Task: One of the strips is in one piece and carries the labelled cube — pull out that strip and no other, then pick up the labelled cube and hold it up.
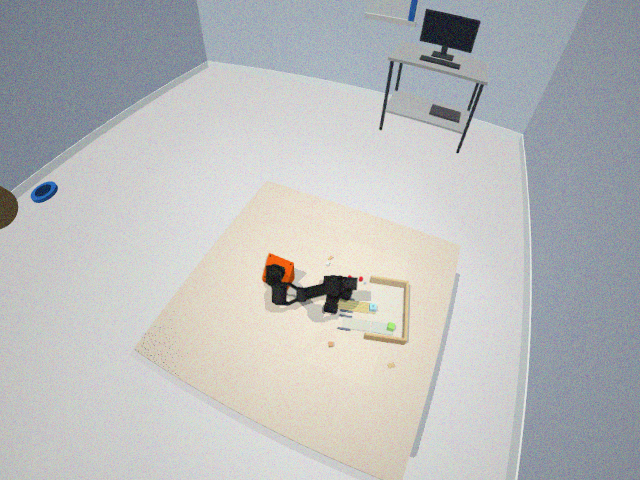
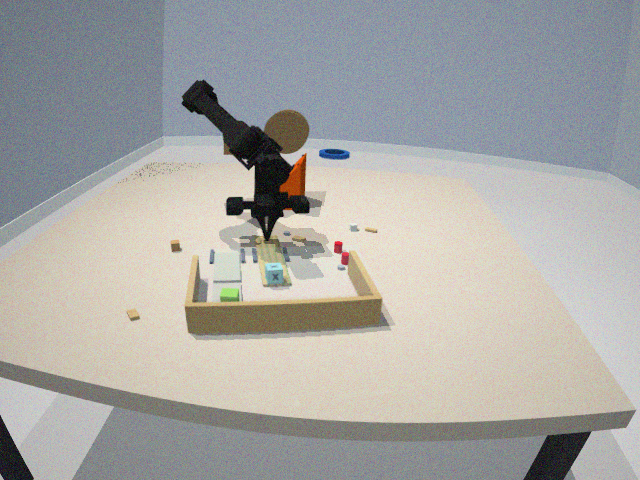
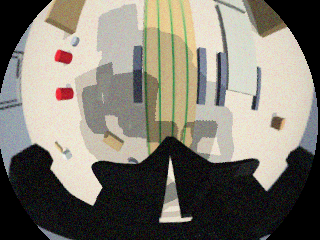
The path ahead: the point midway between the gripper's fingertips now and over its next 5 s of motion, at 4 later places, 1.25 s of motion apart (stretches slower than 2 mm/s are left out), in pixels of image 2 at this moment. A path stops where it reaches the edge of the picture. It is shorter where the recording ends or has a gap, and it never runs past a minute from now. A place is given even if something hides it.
My gripper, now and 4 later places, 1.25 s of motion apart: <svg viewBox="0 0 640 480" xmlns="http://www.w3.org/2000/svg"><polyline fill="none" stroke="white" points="266,240 265,231 265,216 270,230 271,249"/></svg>
